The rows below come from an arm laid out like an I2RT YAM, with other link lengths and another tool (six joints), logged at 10 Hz.
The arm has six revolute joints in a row. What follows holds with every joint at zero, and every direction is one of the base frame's. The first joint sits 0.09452 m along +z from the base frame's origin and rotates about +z. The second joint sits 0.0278 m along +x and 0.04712 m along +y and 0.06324 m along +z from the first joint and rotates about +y. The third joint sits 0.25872 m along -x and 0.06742 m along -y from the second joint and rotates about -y. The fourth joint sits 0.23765 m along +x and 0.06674 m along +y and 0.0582 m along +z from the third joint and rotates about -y. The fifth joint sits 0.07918 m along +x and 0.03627 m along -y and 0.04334 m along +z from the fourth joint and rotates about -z. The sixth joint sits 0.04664 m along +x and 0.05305 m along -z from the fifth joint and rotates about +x. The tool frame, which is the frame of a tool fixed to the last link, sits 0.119 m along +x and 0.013 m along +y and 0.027 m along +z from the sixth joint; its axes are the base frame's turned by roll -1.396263, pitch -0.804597 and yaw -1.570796 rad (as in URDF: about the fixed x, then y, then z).
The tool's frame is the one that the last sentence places.
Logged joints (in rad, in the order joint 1, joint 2, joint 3, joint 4, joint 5, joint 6), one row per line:
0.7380, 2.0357, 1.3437, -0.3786, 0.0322, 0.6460
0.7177, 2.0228, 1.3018, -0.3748, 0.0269, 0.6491
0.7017, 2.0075, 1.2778, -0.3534, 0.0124, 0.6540
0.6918, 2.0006, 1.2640, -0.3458, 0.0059, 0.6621
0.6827, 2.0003, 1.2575, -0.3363, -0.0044, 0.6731
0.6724, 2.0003, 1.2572, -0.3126, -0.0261, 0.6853
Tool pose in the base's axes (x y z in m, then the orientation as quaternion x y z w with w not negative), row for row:
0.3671, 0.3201, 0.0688, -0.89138, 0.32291, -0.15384, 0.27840
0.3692, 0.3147, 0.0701, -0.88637, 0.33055, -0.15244, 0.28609
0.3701, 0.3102, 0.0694, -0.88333, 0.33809, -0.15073, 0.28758
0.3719, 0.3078, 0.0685, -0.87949, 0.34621, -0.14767, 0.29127
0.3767, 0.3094, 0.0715, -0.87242, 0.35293, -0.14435, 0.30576
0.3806, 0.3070, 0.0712, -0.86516, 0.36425, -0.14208, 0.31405
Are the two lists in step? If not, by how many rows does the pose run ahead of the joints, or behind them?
The pose runs 1 row ahead of the joints: the pose in row i belongs to the joints in row i + 1.
